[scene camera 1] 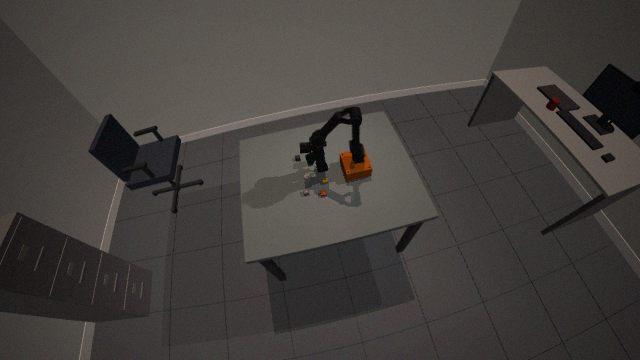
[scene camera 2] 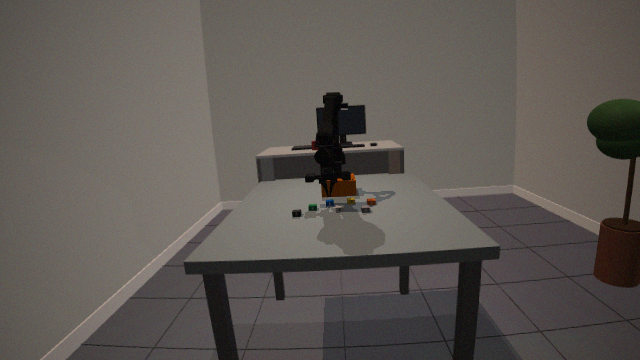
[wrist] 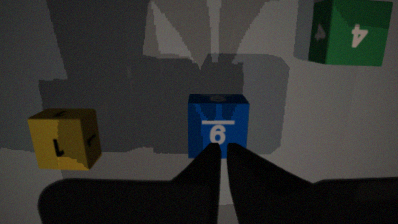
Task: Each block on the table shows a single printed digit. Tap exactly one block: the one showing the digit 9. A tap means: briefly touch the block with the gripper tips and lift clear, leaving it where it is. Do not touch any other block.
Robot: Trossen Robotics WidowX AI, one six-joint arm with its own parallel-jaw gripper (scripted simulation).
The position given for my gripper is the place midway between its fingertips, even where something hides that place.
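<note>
There is my gripper (wrist: pixel 222 152), shut, and it holds nothing. I can see a blue block (wrist: pixel 212 118) too, though scene camera 1 does not show the block, which is hidden by my gripper.
</note>
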